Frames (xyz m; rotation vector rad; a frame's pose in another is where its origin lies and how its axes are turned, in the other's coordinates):
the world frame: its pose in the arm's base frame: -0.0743 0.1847 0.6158 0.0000 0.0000 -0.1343
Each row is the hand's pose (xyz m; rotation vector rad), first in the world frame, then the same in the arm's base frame.
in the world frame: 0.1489 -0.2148 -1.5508 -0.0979 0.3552 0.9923
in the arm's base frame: 0.0445 -0.0481 -0.9350 -0.0731 0.3572 0.8595
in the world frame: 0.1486 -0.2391 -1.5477 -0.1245 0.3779 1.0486
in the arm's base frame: 0.0409 -0.0721 -0.9319 -0.0978 0.3811 0.9161
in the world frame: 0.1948 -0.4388 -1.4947 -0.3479 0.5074 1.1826
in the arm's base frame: 0.0600 -0.2762 -0.8789 -0.3091 0.5228 1.0526
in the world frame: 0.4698 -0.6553 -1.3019 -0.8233 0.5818 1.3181
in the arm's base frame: 0.3035 -0.5276 -0.6861 -0.7710 0.6264 1.1955
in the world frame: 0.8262 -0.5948 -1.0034 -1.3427 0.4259 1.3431
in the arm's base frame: 0.6648 -0.5154 -0.3876 -1.2911 0.5072 1.2321
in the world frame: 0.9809 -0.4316 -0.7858 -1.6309 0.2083 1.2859
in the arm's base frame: 0.8400 -0.3744 -0.1700 -1.5894 0.3126 1.1837
